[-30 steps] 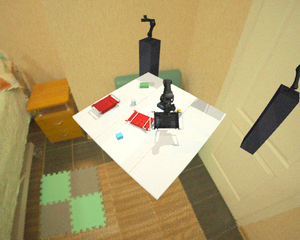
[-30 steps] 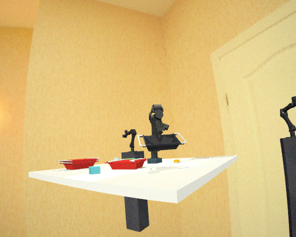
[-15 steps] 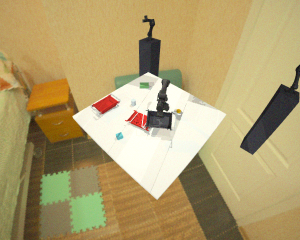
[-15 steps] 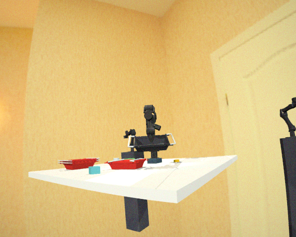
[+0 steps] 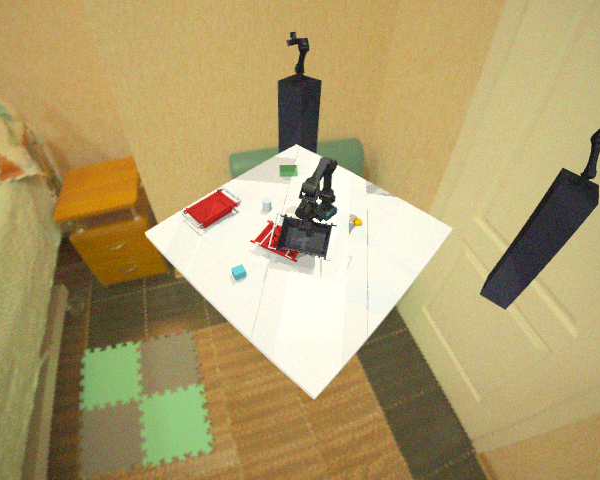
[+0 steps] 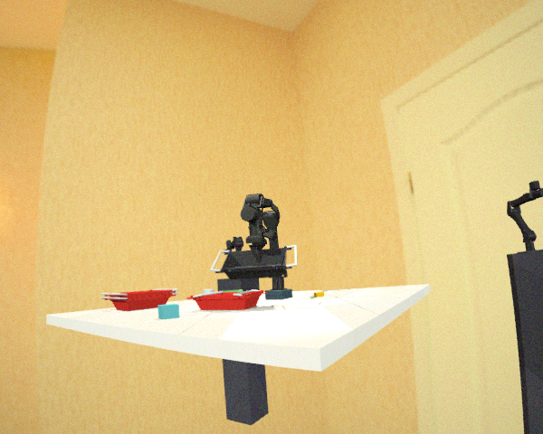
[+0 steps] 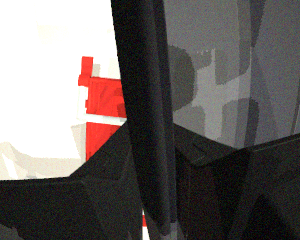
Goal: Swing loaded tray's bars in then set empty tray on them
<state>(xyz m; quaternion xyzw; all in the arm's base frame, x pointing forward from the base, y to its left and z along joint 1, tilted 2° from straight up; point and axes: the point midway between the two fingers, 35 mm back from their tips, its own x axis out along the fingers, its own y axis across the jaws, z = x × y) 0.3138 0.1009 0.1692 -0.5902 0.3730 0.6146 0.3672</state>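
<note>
My gripper tip is 60 mm short of the dark grey tray and 30 mm to the right of it. Round my gripper tip: cyan block (340 mm ahead, 150 mm to the right, 160 mm below); then pale cylinder (110 mm behind, 390 mm to the right, 140 mm below); then yellow disc (360 mm behind, 90 mm to the left, 170 mm below).
</note>
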